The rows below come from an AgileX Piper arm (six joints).
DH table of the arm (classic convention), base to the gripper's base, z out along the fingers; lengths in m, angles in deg. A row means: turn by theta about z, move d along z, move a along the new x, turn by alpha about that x. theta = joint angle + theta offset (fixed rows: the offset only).
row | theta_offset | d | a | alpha
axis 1 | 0.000 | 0.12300 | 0.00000 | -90.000
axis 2 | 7.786 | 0.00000 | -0.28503 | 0.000
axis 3 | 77.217 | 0.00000 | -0.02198 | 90.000
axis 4 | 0.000 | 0.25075 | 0.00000 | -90.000
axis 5 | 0.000 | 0.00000 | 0.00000 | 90.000
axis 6 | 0.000 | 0.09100 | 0.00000 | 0.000
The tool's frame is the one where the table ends.
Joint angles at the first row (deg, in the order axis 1, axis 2, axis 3, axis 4, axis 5, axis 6):
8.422 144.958 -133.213 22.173 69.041 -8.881
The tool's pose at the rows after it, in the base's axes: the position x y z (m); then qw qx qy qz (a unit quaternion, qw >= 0):
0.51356 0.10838 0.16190 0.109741 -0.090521 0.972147 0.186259
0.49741 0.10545 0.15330 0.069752 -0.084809 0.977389 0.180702
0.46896 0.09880 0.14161 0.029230 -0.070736 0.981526 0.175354
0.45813 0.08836 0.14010 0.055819 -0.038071 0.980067 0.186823
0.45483 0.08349 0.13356 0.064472 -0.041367 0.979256 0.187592
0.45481 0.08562 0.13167 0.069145 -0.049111 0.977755 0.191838
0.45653 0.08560 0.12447 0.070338 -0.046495 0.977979 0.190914
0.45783 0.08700 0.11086 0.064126 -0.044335 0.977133 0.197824
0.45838 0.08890 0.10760 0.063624 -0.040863 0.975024 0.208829
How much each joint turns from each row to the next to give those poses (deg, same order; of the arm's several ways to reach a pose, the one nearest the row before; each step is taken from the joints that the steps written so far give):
0.000 -0.915 2.176 -0.057 0.001 1.031
0.001 -3.096 7.736 -0.401 0.057 0.001
-0.229 -5.556 13.347 0.114 -2.921 -0.515
-1.262 -3.953 8.253 2.694 -7.049 -0.746
-0.572 -0.574 2.749 0.916 -2.634 -2.348
0.172 0.115 0.345 0.859 -0.746 -1.433
0.000 0.916 0.000 0.173 -1.031 -0.172
0.000 1.776 0.002 1.375 -0.804 -1.032
0.000 0.516 -0.001 1.719 -0.228 -0.745

